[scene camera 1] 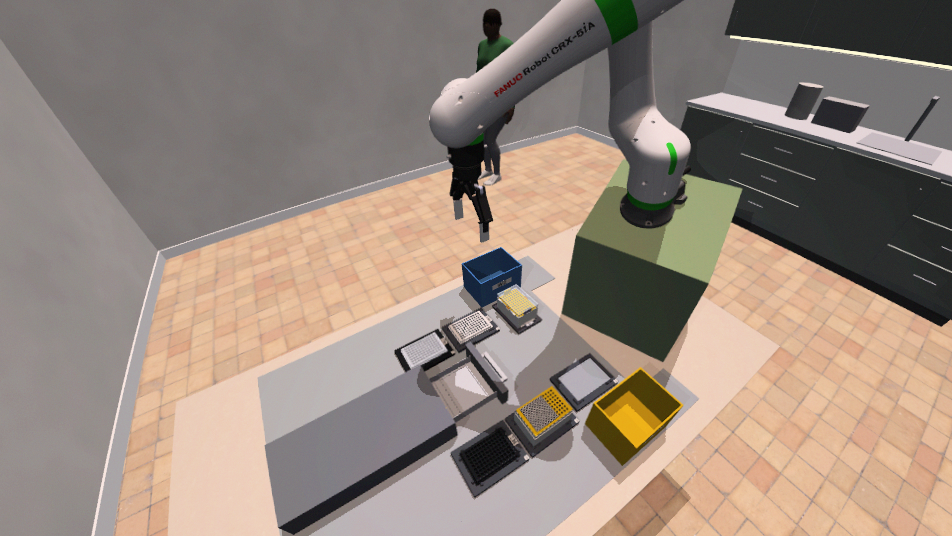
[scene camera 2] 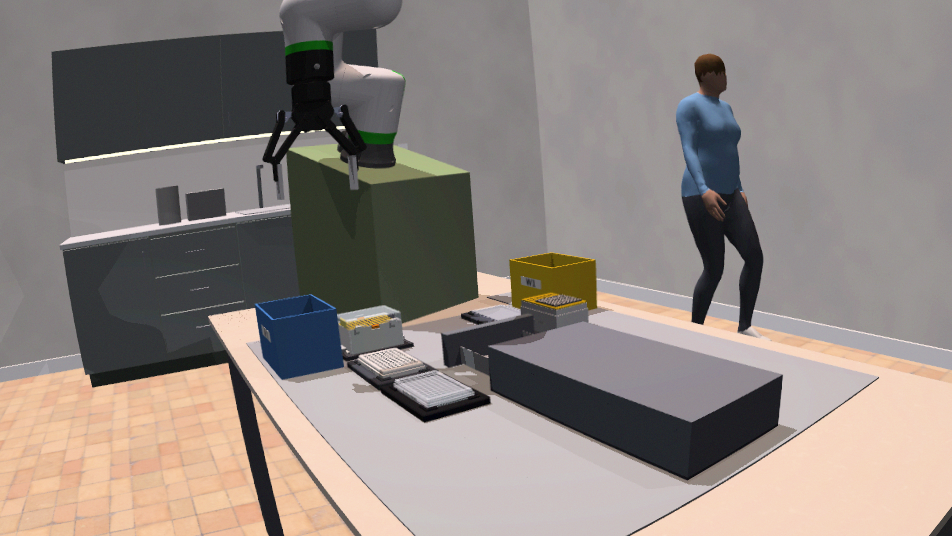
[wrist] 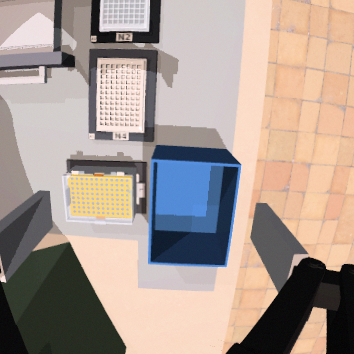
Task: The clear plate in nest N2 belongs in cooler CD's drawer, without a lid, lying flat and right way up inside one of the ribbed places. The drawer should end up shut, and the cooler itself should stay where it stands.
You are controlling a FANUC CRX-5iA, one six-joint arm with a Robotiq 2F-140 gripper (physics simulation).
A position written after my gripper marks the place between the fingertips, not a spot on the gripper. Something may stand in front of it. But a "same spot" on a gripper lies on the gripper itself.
My gripper shows in scene camera 1, in scene camera 2 and in the wrist view [150, 215]. A white plate shows in scene camera 1, in scene camera 2 [392, 363] and in the wrist view. A yellow-topped tip box shows in scene camera 1 [544, 414] and in scene camera 2 [551, 311]; in the wrist view it is out of frame. A black plate shows in scene camera 1 [492, 453]; in scene camera 2 it is hidden by a cooler CD, in the wrist view it is out of frame. One and the same spot on the white plate: [wrist: 120, 90] is [scene camera 1: 468, 326]. One and the same spot on my gripper: [scene camera 2: 342, 112] is [scene camera 1: 475, 192].
